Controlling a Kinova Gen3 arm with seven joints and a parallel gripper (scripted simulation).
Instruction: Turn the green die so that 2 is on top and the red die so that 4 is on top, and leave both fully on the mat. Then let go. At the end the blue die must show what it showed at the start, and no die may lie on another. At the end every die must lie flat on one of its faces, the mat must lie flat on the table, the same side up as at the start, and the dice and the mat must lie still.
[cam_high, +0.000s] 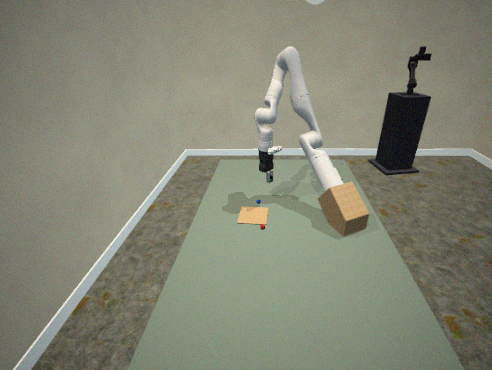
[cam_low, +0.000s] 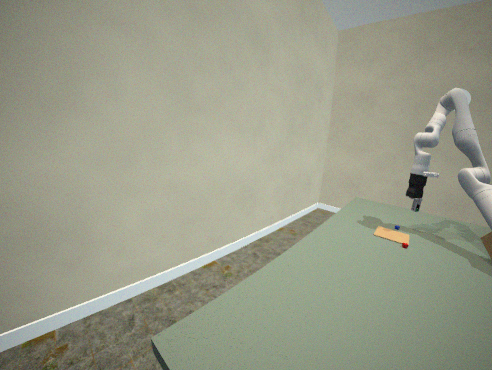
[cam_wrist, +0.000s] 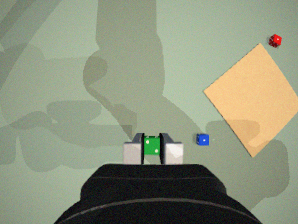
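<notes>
The tan mat lies 15 cm to the left of my hand, 12 cm below it and 11 cm ahead of it. From my hand the other things lie so: red die: 26 cm to the left, 11 cm below, 8 cm ahead; blue die: 11 cm below, 7 cm ahead, 4 cm to the left; green die: 1 cm below.
</notes>
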